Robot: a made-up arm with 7 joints.
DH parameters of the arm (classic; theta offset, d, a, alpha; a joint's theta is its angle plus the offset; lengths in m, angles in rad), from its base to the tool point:
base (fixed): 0 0.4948 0.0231 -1.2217
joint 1: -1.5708 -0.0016 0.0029 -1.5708
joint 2: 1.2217 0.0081 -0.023 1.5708
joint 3: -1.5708 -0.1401 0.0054 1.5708
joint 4: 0 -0.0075 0.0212 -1.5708
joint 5: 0 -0.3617 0.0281 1.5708
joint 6: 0 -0.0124 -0.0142 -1.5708
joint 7: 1.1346 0 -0.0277 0
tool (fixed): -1.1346 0.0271 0 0
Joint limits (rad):
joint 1: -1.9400..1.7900
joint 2: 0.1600..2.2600
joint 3: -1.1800..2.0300
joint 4: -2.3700..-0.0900
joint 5: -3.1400..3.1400
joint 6: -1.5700..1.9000
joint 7: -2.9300..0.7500
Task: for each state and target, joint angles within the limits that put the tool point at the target. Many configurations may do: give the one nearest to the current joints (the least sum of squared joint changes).
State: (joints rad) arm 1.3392 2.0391 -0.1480 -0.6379 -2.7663 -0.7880 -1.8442
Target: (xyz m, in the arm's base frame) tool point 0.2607 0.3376 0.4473
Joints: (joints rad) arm 1.0059 2.2139 -0.1194 -0.9785 -2.8175 -0.8636 -1.7343
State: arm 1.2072 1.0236 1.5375 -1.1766 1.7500 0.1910 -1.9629
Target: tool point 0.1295 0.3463 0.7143
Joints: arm 1.1558 1.2920 1.6831 -1.2238 1.7620 0.2691 -1.9496
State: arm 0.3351 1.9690 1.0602 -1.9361 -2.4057 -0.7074 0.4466
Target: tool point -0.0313 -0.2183 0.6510
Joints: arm -0.1974 2.1468 1.6103 -2.3086 -2.3370 -0.7672 0.4764
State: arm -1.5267 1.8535 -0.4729 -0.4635 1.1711 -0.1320 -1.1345
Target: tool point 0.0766 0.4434 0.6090
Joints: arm -0.7310 1.7400 -0.6055 -0.0900 1.1238 -0.3354 -0.8908
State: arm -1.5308 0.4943 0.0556 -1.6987 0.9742 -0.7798 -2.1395
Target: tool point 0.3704 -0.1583 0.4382
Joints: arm -0.8321 0.3918 -0.5448 -1.2554 0.8935 -0.8701 -2.1719
